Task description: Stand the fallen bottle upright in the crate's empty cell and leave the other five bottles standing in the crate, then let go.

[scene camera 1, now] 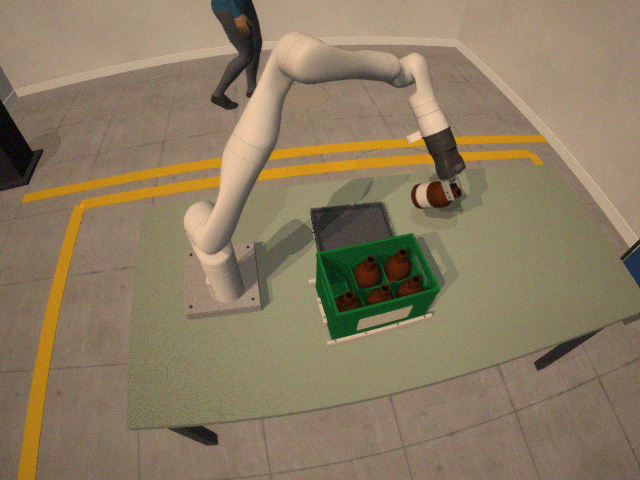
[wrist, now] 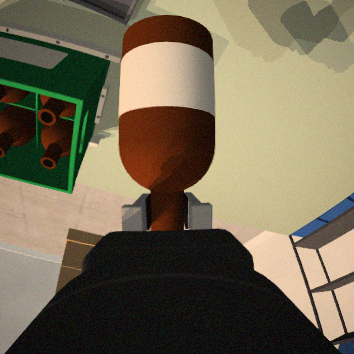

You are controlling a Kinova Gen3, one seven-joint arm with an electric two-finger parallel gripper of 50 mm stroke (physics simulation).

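Frame: origin at the arm's base, x ahead, y left, z up, level; millimetres.
Seen in the pictures: gripper, fingertip midpoint: [scene camera 1: 454, 197] [wrist: 166, 205]; arm's base at its link origin: [scene camera 1: 228, 288].
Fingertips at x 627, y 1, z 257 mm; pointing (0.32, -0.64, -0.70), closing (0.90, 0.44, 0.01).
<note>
Offsets run from my fingertips to a thing's top centre. "*": to the spot under its first point. Level surfaces: height alone.
A brown bottle with a white label [scene camera 1: 423, 195] [wrist: 167, 77] lies nearly level in the air over the table's back right, its neck towards the right in the scene view. My gripper [scene camera 1: 452, 191] [wrist: 166, 205] is shut on its neck, well away from the crate. The green crate {233 mm back, 105 mm right, 119 mm down} [scene camera 1: 342, 326] [wrist: 95, 82] stands upright at the middle of the table. Its back left cell {* 312 mm back, 23 mm right, 238 mm down} [scene camera 1: 337, 274] is empty. Two bottles {239 mm back, 61 mm right, 131 mm down} [scene camera 1: 367, 273] {146 mm back, 56 mm right, 131 mm down} [scene camera 1: 397, 266] stand in the back row, and three {321 mm back, 151 mm right, 131 mm down} [scene camera 1: 347, 301] {228 mm back, 151 mm right, 131 mm down} [scene camera 1: 379, 295] {139 mm back, 144 mm right, 131 mm down} [scene camera 1: 410, 287] in the front row. The wrist view cuts off part of the crate.
A dark shallow tray [scene camera 1: 351, 224] [wrist: 116, 7] lies behind the crate. White strips [scene camera 1: 379, 329] [wrist: 101, 106] run along the crate's foot. The arm's base plate [scene camera 1: 248, 304] is at the left of the table {294 mm down} [scene camera 1: 289, 372]. A person [scene camera 1: 240, 56] stands beyond the table.
</note>
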